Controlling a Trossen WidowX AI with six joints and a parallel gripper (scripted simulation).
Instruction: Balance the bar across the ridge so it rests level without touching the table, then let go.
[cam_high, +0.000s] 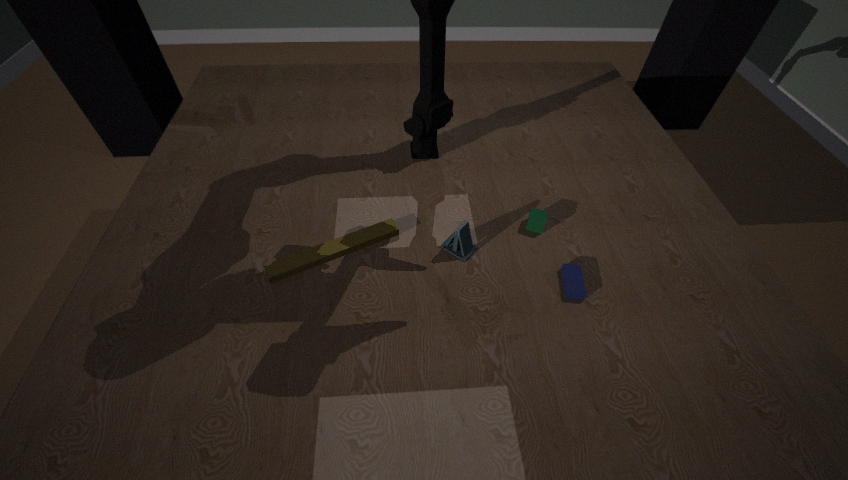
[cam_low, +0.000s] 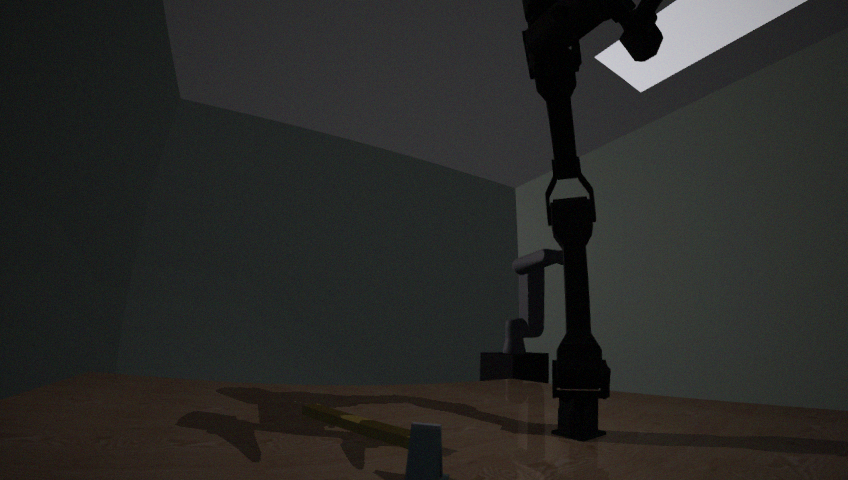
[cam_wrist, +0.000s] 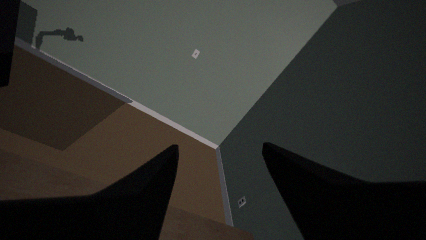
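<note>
My gripper tip is 53 cm above the yellow bar, 52 cm to the left of it and 10 cm short of it. Round my gripper tip: blue block 53 cm below, 20 cm ahead, 9 cm to the right; then green block 52 cm below, 12 cm to the right, 6 cm ahead.
</note>
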